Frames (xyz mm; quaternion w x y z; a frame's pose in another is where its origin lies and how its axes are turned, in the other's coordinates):
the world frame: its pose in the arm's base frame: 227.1 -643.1 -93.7 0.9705 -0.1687 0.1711 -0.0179
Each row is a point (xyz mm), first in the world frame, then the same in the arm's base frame.
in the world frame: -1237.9 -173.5 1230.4
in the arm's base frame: -517.4 -296.7 1456.2
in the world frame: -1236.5 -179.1 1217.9
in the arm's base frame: -520.2 -306.2 1446.5
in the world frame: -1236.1 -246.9 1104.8
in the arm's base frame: -556.5 -406.5 1369.0
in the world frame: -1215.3 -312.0 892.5
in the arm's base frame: -607.3 -537.9 1196.1
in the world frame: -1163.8 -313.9 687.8
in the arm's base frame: -628.0 -610.3 998.9
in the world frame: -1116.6 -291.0 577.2
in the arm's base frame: -621.5 -628.6 878.0
